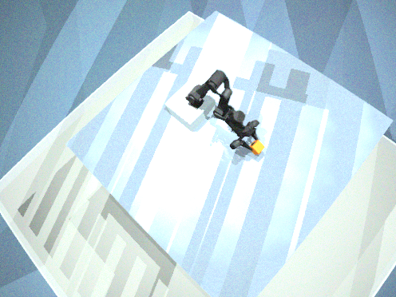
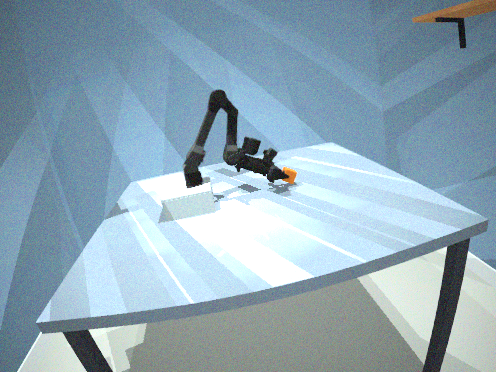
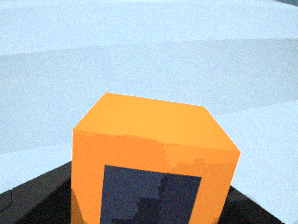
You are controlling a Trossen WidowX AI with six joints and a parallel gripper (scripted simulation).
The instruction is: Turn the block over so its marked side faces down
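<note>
My gripper tip is 10 mm past the block.
</note>
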